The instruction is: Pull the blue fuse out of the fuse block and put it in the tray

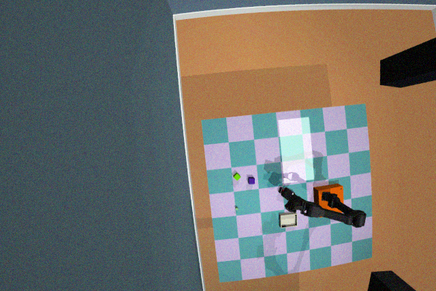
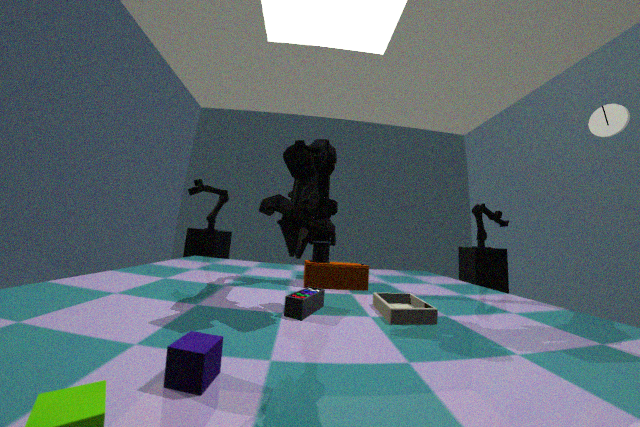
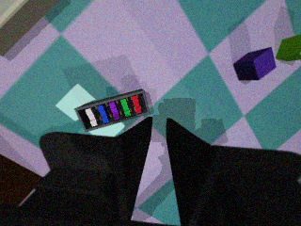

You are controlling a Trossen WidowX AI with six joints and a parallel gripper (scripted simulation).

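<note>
Now: the blue fuse 70 mm behind my gripper tip, 30 mm to the left of it and 90 mm below it. The rest, counted from my gripper tip: tray: 90 mm behind, 240 mm to the left, 120 mm below.
</note>
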